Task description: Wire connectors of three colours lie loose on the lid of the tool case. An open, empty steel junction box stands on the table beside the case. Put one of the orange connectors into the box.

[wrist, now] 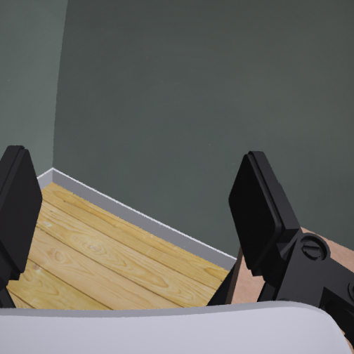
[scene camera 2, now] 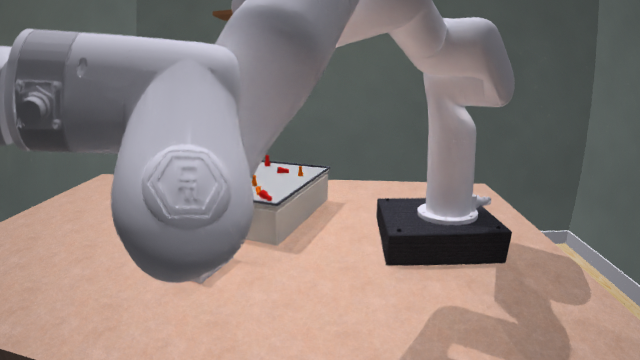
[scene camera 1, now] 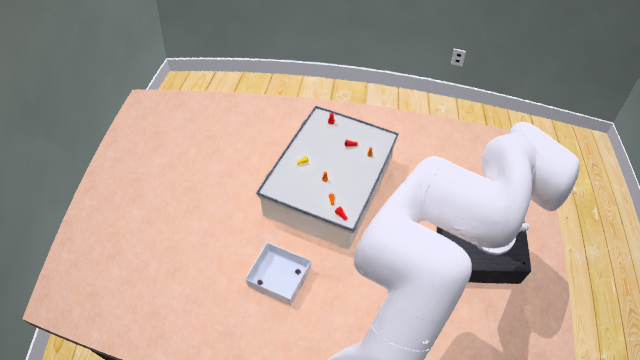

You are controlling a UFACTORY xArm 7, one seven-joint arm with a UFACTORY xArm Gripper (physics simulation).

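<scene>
Three orange connectors are on the pale lid of the tool case. One orange connector stands near the right edge; another stands near the middle. A third orange connector lies close to a red connector. The steel junction box stands open and empty beside the case; the arm hides it in scene camera 2. My gripper is open and empty, facing the wall and floor in the wrist view; its fingers do not show in the scene views.
Two more red connectors and a yellow connector are on the lid. The black base block stands on the table right of the case. The arm bends over the table's front part.
</scene>
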